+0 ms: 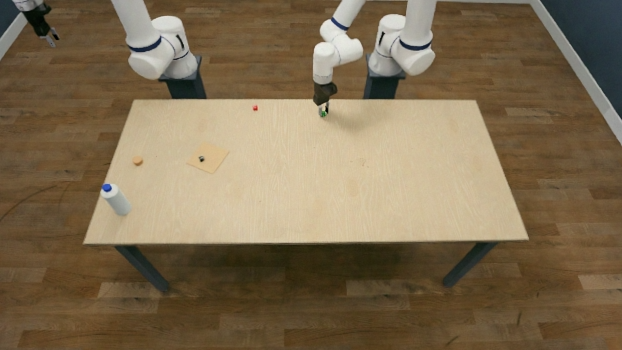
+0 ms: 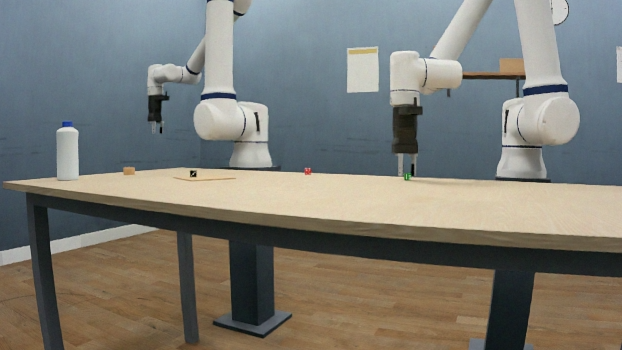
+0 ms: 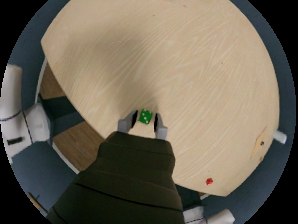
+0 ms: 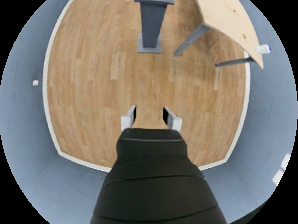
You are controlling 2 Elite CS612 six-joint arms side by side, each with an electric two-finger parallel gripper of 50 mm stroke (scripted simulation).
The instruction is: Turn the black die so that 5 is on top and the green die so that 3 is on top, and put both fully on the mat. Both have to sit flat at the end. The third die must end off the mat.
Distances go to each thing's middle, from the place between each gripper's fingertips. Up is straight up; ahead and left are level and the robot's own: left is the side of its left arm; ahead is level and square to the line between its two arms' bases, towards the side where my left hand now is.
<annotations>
My left gripper (image 2: pixel 407 175) is now 86 cm to the left of the white bottle (image 2: pixel 67 137), 51 cm short of it and 5 cm below it.
The white bottle lies 910 mm ahead of my right hand, 520 mm to the left of it and 100 mm below it.
</annotations>
